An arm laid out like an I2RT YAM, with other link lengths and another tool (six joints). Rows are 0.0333 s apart.
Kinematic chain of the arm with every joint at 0, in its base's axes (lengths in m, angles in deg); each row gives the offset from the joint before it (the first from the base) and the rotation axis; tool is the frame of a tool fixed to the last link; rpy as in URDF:
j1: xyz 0 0 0.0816 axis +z
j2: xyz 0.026 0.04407 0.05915 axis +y
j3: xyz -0.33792 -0.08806 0 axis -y
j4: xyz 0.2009 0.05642 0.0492 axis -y
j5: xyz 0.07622 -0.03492 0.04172 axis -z
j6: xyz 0.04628 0 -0.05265 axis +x
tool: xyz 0.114 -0.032 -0.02 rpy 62.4 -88.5 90
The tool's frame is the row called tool.
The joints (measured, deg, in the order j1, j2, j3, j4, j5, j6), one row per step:
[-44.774, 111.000, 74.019, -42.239, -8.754, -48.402]
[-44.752, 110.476, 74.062, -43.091, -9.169, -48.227]
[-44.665, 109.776, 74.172, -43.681, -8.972, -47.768]
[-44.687, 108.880, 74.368, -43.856, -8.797, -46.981]
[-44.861, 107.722, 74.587, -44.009, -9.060, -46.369]
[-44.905, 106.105, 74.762, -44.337, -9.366, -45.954]
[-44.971, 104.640, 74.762, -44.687, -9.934, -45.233]
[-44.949, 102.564, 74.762, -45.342, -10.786, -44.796]
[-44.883, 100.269, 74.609, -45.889, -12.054, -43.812]
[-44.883, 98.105, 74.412, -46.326, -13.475, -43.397]
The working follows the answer.
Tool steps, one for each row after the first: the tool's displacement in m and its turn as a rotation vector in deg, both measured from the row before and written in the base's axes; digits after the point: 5 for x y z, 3 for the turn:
[-0.00146, 0.00328, 0.00266, 0.532, -0.088, -0.071]
[-0.00155, 0.00143, 0.00426, -0.182, -0.027, -0.395]
[-0.00075, -0.00035, 0.00607, -0.574, -0.551, -0.819]
[-0.00051, -0.00019, 0.00773, -0.522, -1.073, -0.709]
[-0.00060, 0.00133, 0.01018, -0.707, -1.268, -0.370]
[-0.00116, 0.00269, 0.00829, -0.184, -1.220, -0.607]
[-0.00135, 0.00491, 0.01152, -0.285, -1.613, -0.154]
[-0.00124, 0.00677, 0.01186, 0.074, -2.051, -0.469]
[-0.00098, 0.00666, 0.01093, 0.030, -2.060, 0.085]

Tool pose at each row, in the base's axes (x y z in m, rotation vector in deg; rounded; the steps above come from the unrounded poses):
[0.24719, -0.29297, 0.13872, 149.281, 3.366, 19.965]
[0.24573, -0.28969, 0.14138, 149.786, 3.157, 20.115]
[0.24419, -0.28826, 0.14564, 149.577, 2.661, 19.992]
[0.24344, -0.28862, 0.15171, 148.851, 1.500, 20.356]
[0.24293, -0.28881, 0.15944, 148.078, 0.297, 21.436]
[0.24233, -0.28747, 0.16962, 147.101, -0.497, 22.866]
[0.24118, -0.28478, 0.17791, 146.609, -1.680, 24.184]
[0.23982, -0.27987, 0.18943, 145.970, -2.401, 26.161]
[0.23859, -0.27310, 0.20129, 145.512, -3.768, 28.599]
[0.23760, -0.26643, 0.21221, 145.053, -4.425, 31.254]

